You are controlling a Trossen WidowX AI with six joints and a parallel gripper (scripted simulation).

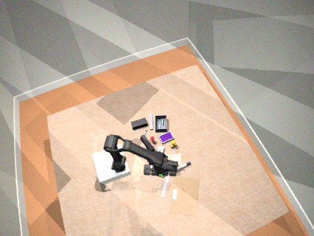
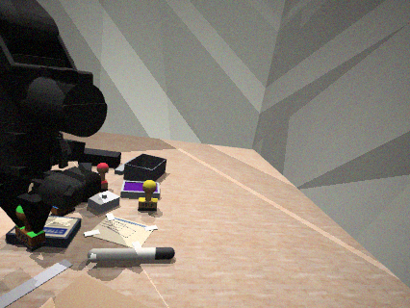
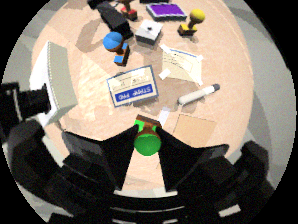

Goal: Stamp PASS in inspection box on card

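The ruler is 60 mm to the right of my gripper tip, 60 mm below it and 10 mm ahead of it. Round my gripper tip: green-knobbed stamp right at my gripper tip; then blue-and-white tin 70 mm to the left, 50 mm below, 10 mm behind; then blue-knobbed stamp 130 mm to the left, 40 mm below, 20 mm behind.
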